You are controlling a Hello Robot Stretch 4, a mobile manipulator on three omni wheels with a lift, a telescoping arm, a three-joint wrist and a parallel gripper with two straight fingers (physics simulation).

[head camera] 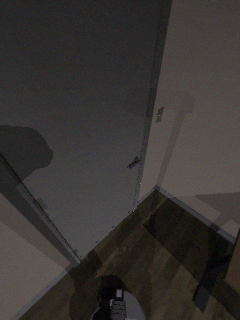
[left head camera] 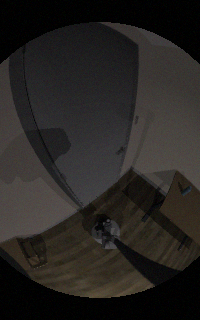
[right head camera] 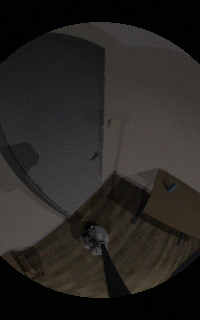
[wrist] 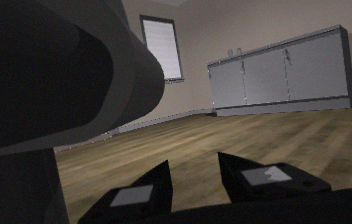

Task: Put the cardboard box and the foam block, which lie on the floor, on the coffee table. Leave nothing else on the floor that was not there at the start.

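Places are measured from the robot's base along level axes (x right, y ahead, z up), in metres.
Where they show: gripper, between the fingertips: [left head camera: 99, 236] [right head camera: 87, 242] [wrist: 195, 171].
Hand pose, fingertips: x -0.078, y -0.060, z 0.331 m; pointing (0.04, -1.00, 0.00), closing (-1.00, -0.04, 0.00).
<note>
After its pixels a point has its place.
My gripper [wrist: 195, 171] @[z 0.331, x -0.078, y -0.060 m] is open in the wrist view, its two black fingers apart above the wooden floor with no object between them. In the head views the wrist and gripper are dark and small over the round base, and the fingers cannot be made out. A low brown wooden table, which looks like the coffee table [left head camera: 11, 246] [right head camera: 10, 257], shows in part at the lower left of both side head views, with its open side frame toward the room. The cardboard box and the foam block do not show in any view.
A grey door [head camera: 90, 115] @[z 1.339, x -0.155, y 0.640 m] [left head camera: 85, 100] @[z 1.461, x -0.196, y 0.597 m] [right head camera: 55, 100] @[z 1.527, x -0.146, y 0.649 m] stands close in front of the base. A brown desk [head camera: 235, 267] @[z 0.692, x 0.606, y 0.268 m] [left head camera: 180, 212] @[z 0.692, x 0.860, y 0.107 m] [right head camera: 172, 210] @[z 0.692, x 0.920, y 0.082 m] on dark legs stands to the right, with a blue object [left head camera: 186, 191] @[z 0.792, x 0.964, y 0.330 m] [right head camera: 172, 187] @[z 0.805, x 0.964, y 0.333 m] on top. The wrist view shows a grey cabinet [wrist: 265, 75] @[z 0.499, x -1.132, y -2.818 m] and a window [wrist: 162, 47] @[z 1.466, x 0.313, y -4.238 m].
</note>
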